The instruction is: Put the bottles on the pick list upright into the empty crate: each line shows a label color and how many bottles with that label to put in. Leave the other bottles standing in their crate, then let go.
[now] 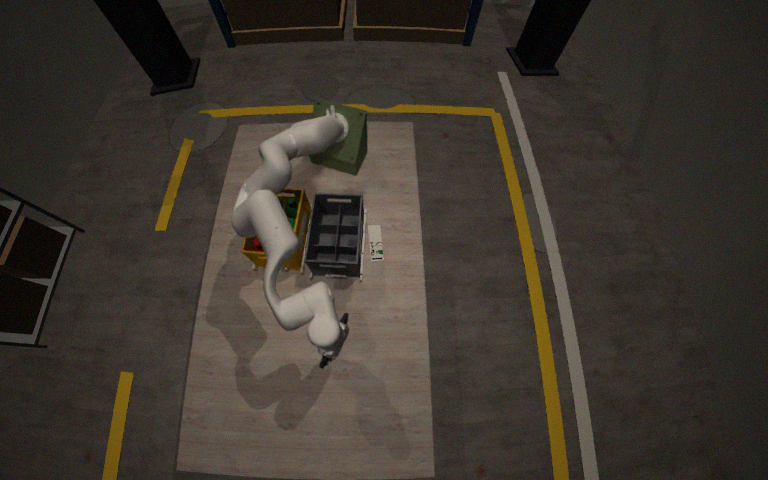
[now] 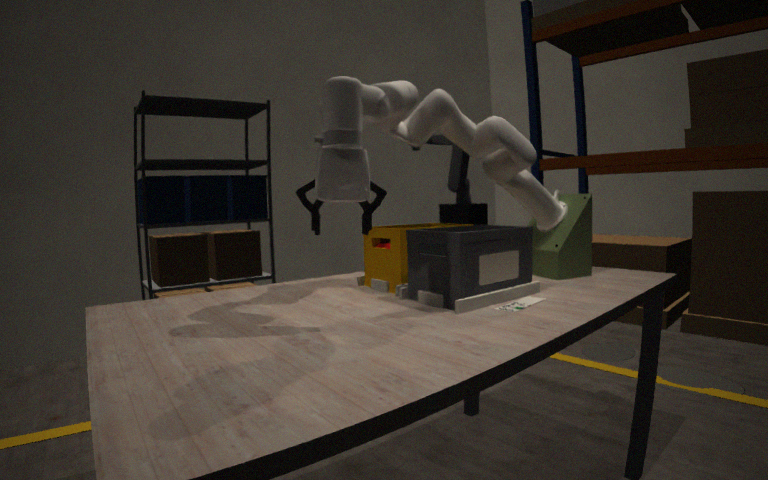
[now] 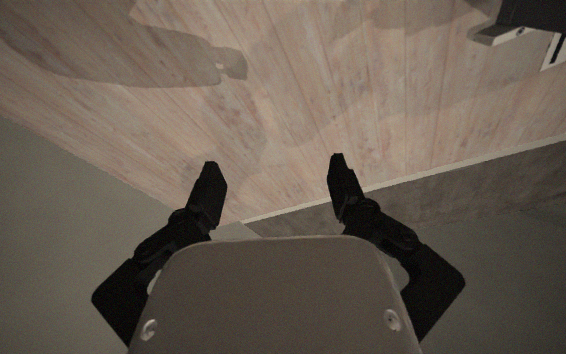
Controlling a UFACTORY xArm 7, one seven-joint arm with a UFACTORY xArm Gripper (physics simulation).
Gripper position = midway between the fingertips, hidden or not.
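The gripper [image 2: 341,234] is visible in the scene, and image 3 shows the same gripper [image 3: 275,170].
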